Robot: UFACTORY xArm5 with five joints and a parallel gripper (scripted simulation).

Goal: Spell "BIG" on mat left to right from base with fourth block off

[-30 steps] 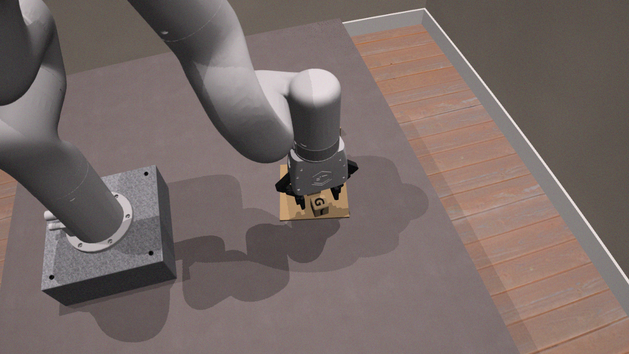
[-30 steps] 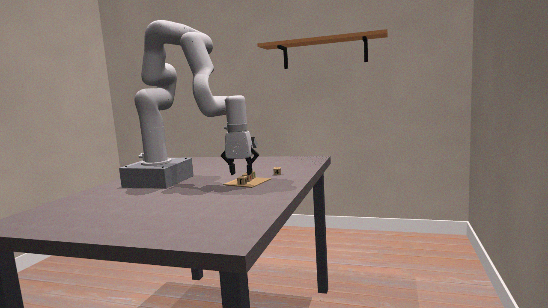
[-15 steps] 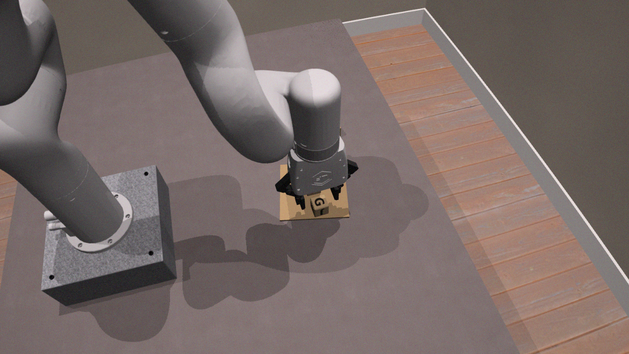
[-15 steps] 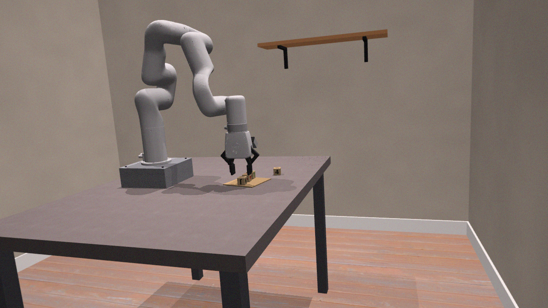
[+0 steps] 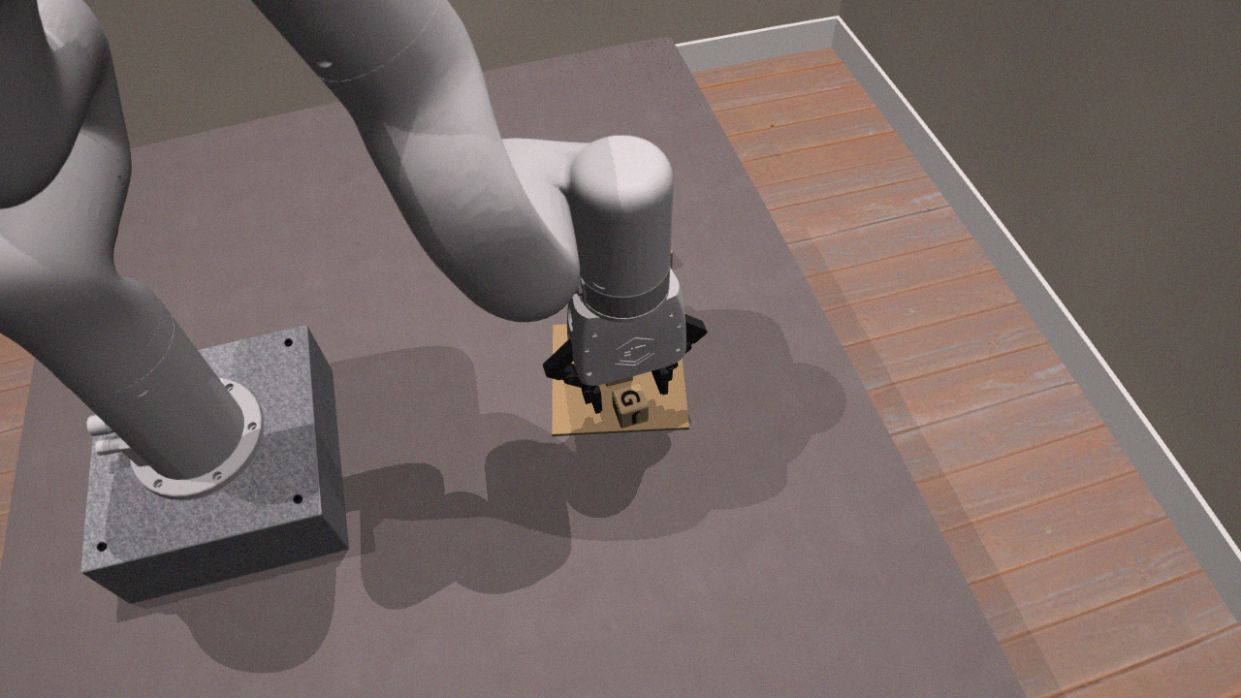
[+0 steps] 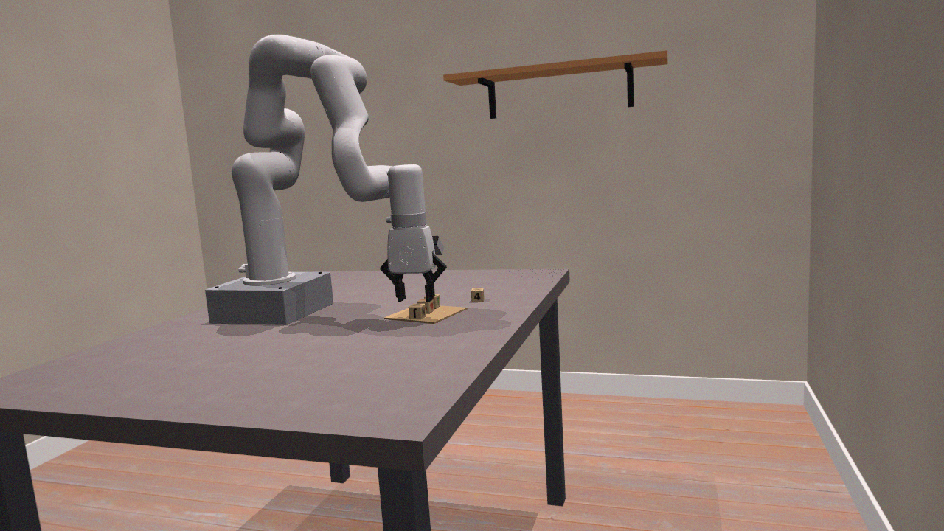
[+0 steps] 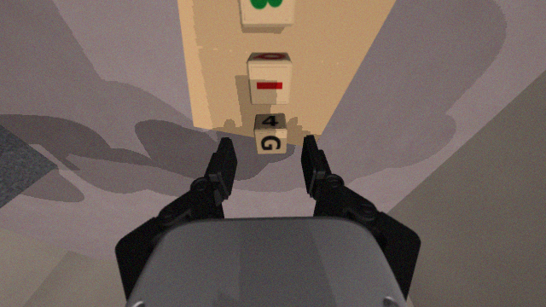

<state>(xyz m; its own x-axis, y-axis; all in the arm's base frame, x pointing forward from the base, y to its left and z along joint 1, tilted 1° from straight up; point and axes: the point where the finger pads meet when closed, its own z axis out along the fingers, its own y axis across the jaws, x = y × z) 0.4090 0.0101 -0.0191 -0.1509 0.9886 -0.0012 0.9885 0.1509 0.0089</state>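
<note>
My gripper is now 4 cm above the G block. Round my hand: tan mat: 6 cm below, 5 cm to the left; then B block: 10 cm to the left, 4 cm below, 1 cm behind.
</note>
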